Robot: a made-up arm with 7 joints.
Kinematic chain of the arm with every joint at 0, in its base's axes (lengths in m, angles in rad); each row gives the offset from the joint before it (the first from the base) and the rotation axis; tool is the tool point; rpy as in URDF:
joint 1: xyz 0 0 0.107 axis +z
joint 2: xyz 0 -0.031 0.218 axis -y
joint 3: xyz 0 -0.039 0.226 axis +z
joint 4: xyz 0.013 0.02 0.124 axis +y
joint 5: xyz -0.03 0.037 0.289 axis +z
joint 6: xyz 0 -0.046 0.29 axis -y
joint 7: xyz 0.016 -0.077 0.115 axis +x
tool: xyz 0 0 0 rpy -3.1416 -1.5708 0
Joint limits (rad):
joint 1: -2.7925..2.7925
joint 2: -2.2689..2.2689
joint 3: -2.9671..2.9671
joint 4: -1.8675..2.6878
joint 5: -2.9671..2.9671
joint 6: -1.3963..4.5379
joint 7: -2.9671..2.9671
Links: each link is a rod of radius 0.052 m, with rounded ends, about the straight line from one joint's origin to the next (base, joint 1, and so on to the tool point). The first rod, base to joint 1, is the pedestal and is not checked.
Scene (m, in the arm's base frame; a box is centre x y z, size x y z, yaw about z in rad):
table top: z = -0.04
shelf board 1: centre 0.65 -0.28 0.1 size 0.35 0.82 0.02 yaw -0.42
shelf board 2: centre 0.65 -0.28 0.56 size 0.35 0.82 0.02 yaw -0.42
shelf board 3: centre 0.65 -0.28 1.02 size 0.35 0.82 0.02 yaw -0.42
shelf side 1: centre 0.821 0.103 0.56 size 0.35 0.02 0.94 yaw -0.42
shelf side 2: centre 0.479 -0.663 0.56 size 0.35 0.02 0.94 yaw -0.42
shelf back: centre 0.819 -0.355 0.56 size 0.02 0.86 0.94 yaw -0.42
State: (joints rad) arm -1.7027 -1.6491 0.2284 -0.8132 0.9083 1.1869 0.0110
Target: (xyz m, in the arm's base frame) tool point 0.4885 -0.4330 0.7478
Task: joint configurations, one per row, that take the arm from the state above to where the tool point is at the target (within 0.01 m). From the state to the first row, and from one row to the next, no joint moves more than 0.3 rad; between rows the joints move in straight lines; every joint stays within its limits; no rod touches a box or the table.
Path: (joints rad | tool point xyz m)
1: -1.6833 -1.4253 0.2948 -0.5406 0.9714 1.3606 0.0110 | -0.3469 -0.8055 0.7049
2: -1.6638 -1.2014 0.3613 -0.2680 1.0345 1.5343 0.0110 | -0.2900 -0.8158 0.7398
3: -1.6444 -0.9776 0.4277 0.0047 1.0977 1.7080 0.0110 | -0.2052 -0.8026 0.7772
4: -1.6250 -0.7537 0.4942 0.2773 1.1608 1.8817 0.0110 | -0.1009 -0.7593 0.8118
5: -1.6056 -0.5299 0.5606 0.5499 1.2239 2.0554 0.0110 | 0.0109 -0.6834 0.8345
6: -1.5861 -0.3060 0.6270 0.8225 1.2870 2.2291 0.0110 | 0.1168 -0.5789 0.8357
7: -1.5667 -0.0822 0.6935 1.0952 1.3502 2.4028 0.0110 | 0.2038 -0.4567 0.8075
8: -1.5473 0.1417 0.7599 1.3678 1.4133 2.5765 0.0110 | 0.2624 -0.3320 0.7478
9: -1.4156 -0.0979 0.8582 1.1656 1.4091 2.4517 0.0110 | 0.3401 -0.3615 0.7630
10: -1.2840 -0.3374 0.9566 0.9634 1.4048 2.3269 0.0110 | 0.4149 -0.3934 0.7660
11: -1.1523 -0.5770 1.0549 0.7611 1.4006 2.2021 0.0110 | 0.4885 -0.4330 0.7478

